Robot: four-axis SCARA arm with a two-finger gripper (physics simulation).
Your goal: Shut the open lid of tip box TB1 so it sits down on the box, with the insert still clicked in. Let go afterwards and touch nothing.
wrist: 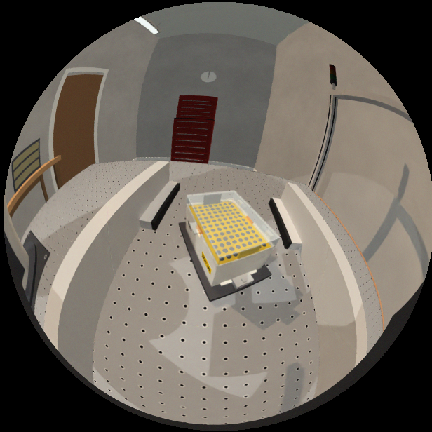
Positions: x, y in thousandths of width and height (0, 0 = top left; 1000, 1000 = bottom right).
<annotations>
my gripper: 527, 422
see-through lid: 536, 531
</annotations>
